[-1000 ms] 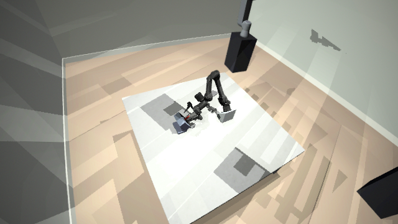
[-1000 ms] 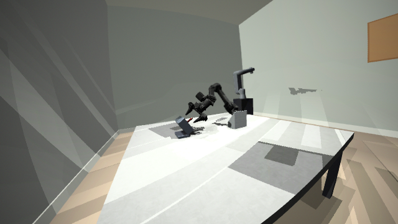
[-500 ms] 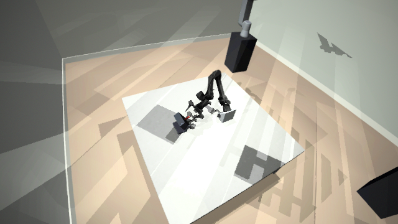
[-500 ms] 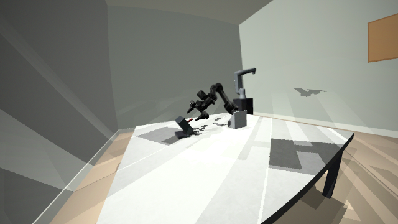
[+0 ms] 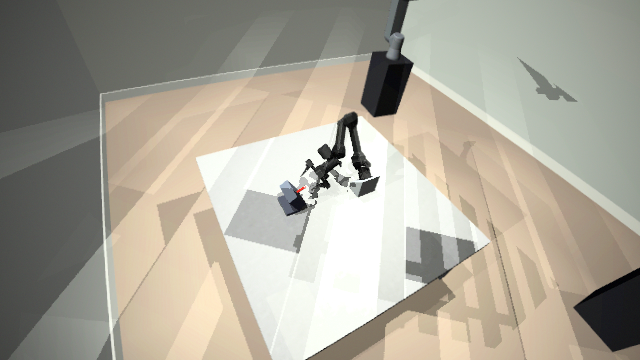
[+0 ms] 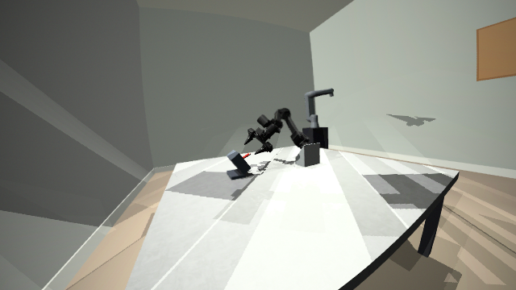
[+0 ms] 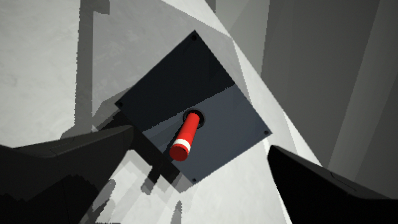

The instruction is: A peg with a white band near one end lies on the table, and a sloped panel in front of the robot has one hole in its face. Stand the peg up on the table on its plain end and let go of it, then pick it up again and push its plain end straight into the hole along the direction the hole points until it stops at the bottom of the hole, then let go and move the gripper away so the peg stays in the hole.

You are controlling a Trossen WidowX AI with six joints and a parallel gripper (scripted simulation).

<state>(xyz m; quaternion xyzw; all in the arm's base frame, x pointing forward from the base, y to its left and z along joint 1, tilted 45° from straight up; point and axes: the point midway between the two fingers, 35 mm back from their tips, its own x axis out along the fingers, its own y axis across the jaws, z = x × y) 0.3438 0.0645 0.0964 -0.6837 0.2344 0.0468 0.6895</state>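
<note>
My gripper tip is 30 mm above the red peg and 20 mm short of it. Round my gripper tip: dark sloped panel (70 mm ahead, 60 mm below, 10 mm to the left).
</note>
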